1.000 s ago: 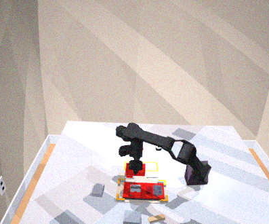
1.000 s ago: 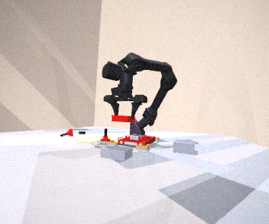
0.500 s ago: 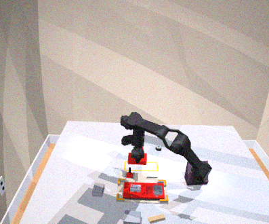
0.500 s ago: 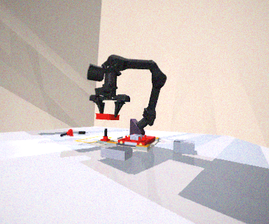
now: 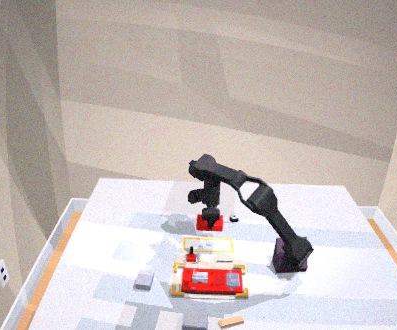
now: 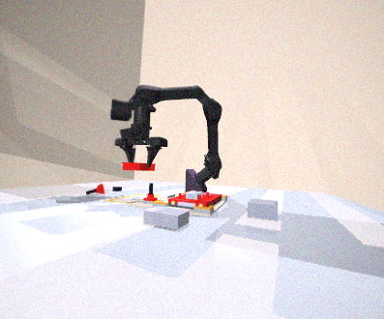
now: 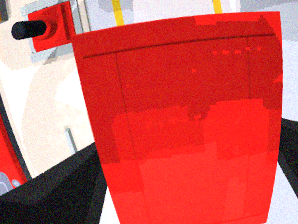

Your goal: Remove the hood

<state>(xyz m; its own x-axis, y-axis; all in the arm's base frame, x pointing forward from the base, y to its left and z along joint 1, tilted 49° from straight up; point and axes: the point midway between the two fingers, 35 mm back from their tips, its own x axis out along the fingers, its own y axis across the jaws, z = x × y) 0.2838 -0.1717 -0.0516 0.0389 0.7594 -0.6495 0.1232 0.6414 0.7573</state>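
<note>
Right now the black peg is 70 mm ahead of my gripper tip, 90 mm to the left of it and 70 mm below it. The rest, counted from my gripper tip: tan block (30 mm behind, 390 mm to the left, 100 mm below); black wheel (130 mm behind, 180 mm to the right, 100 mm below); hood (right at my gripper tip).
</note>
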